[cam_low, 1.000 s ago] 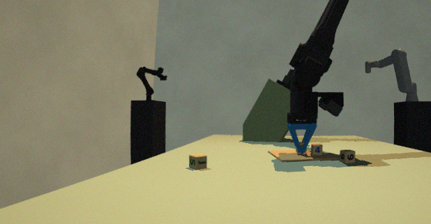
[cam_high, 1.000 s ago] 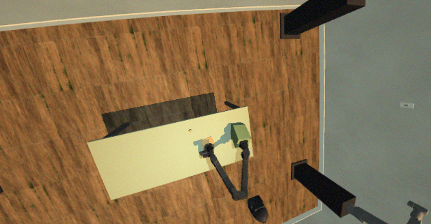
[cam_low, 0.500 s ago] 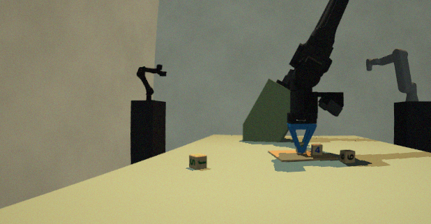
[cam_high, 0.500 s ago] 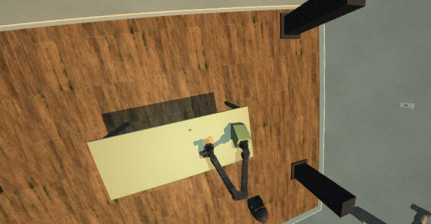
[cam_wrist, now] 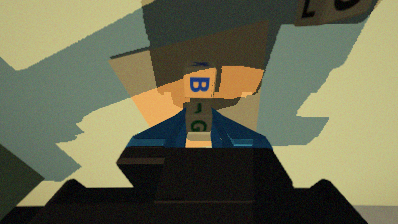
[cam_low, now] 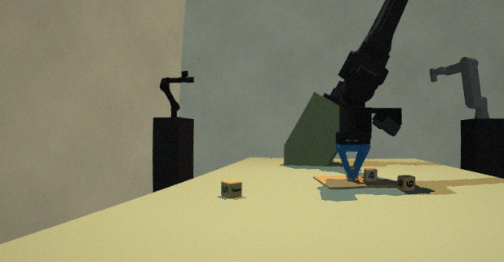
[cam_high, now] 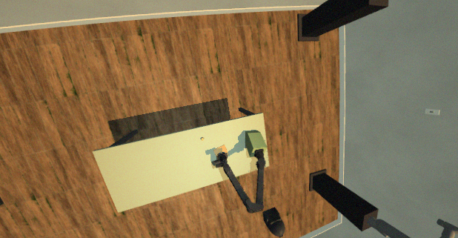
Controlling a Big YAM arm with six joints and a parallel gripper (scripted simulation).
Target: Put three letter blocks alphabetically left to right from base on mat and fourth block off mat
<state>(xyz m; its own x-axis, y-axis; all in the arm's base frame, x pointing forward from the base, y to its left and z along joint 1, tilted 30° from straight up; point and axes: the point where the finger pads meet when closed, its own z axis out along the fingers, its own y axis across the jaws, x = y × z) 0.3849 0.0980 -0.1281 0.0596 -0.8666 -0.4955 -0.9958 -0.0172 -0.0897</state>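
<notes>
Right now the orange mat is 2 cm below my hand. The rest, counted from my hand: block: 4 cm to the left.
</notes>
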